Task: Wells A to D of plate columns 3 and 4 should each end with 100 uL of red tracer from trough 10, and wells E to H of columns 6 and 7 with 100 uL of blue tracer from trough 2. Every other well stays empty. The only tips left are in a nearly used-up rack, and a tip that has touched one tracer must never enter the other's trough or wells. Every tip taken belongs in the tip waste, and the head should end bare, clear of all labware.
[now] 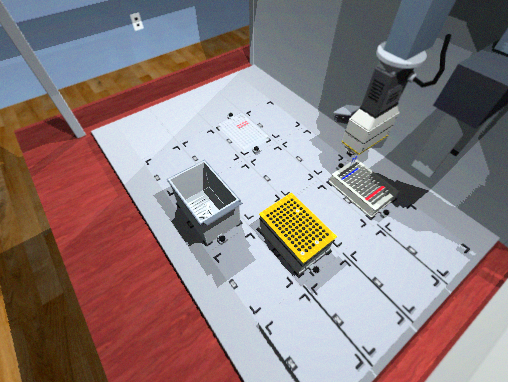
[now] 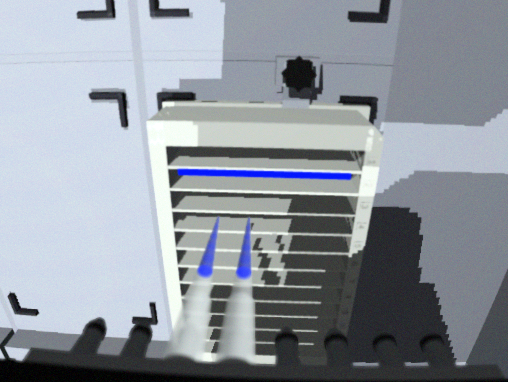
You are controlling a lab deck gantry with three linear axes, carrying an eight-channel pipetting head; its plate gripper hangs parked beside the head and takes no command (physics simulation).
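The head [image 1: 370, 131] is raised above the trough reservoir [image 1: 350, 195] [image 2: 260, 134]. Two neighbouring channels carry tips [image 2: 224, 305] with blue liquid in their lower ends; the other channels are bare. The tip ends hang above the reservoir, apart from it. Blue tracer [image 1: 350, 173] [image 2: 265, 174] fills a trough near one end, and red tracer [image 1: 375, 193] one near the other end. The plate [image 1: 250, 139] shows a small block of red wells; no blue shows there. The yellow tip rack [image 1: 303, 259] holds a few white tips. The parked gripper [image 1: 343, 114] is too small to judge.
The open grey waste bin [image 1: 221, 227] stands left of the yellow rack, with pale shapes inside. Black corner brackets mark the deck positions. A dark box [image 1: 472, 90] is at the upper right, and a pale post [image 1: 42, 70] rises at the left.
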